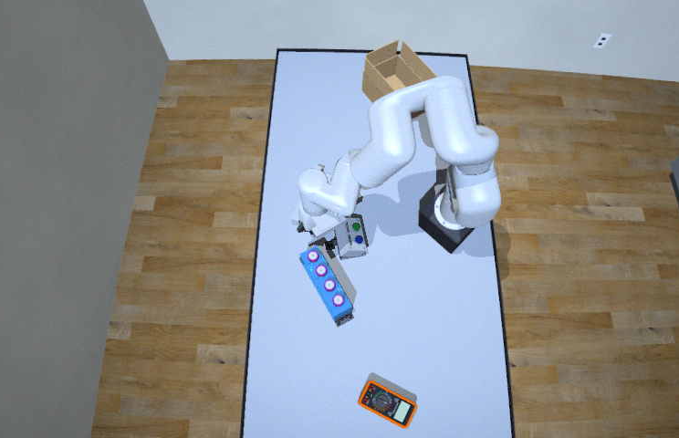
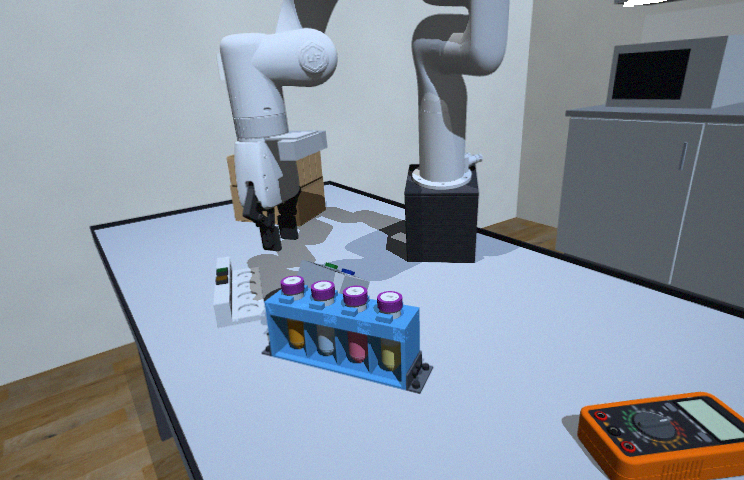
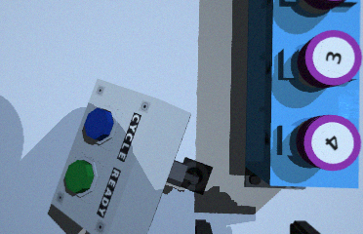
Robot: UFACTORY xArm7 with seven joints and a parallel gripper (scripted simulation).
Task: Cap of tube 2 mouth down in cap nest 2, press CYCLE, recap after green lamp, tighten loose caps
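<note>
Right now the purple cap marked 2 is 15 cm to the left of my hand, 6 cm below it and 6 cm behind it. Also, from my hand: cap 3: 12 cm to the left, 6 cm below, 3 cm behind; then key housing: 12 cm below, 9 cm behind, 4 cm to the right; then cap 4: 8 cm to the left, 6 cm below, 1 cm ahead.
</note>
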